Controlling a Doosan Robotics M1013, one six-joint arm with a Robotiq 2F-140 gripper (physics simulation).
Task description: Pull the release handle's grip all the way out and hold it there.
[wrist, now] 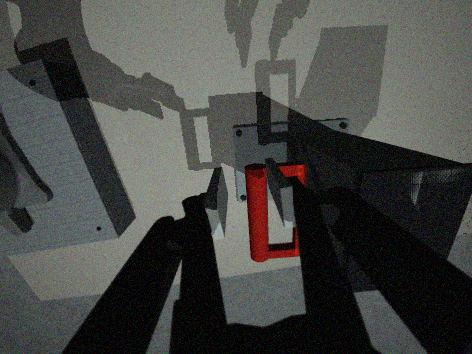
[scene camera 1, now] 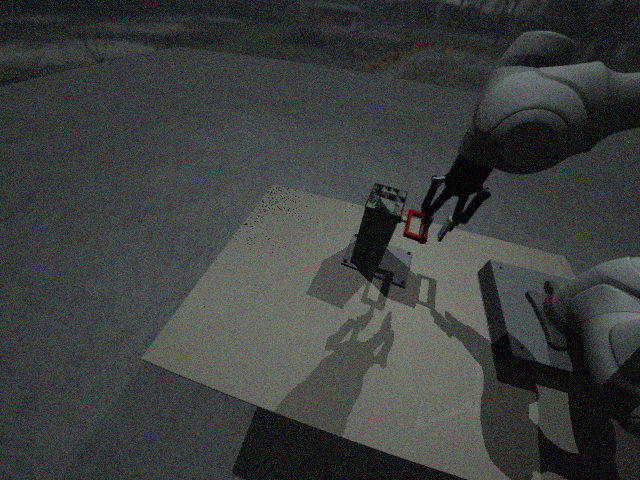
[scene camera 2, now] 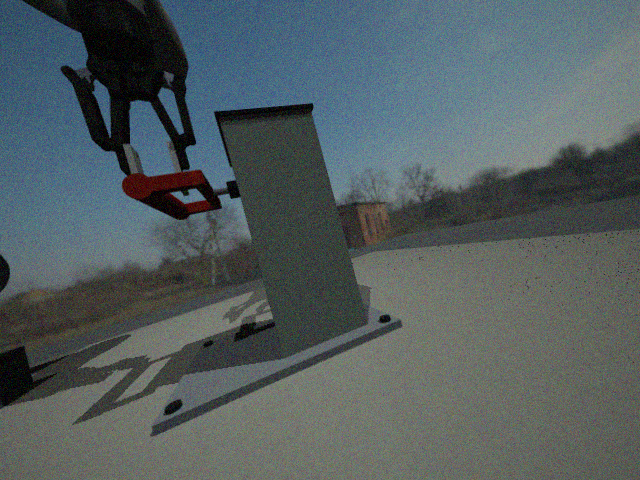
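The release handle's red grip is the outer bar of a rectangular red frame. A short rod joins the frame to the side of an upright post. My gripper is partly open, with one finger on each side of the grip bar. In the wrist view gaps show on both sides of the bar, and the right finger is nearer to it. That finger overlaps the frame's opening and hides the rod there.
The post stands on a bolted base plate on the pale table top. A thick grey block under the arm's base stands to the right in scene camera 1. Shadows of arm and handle cross the table.
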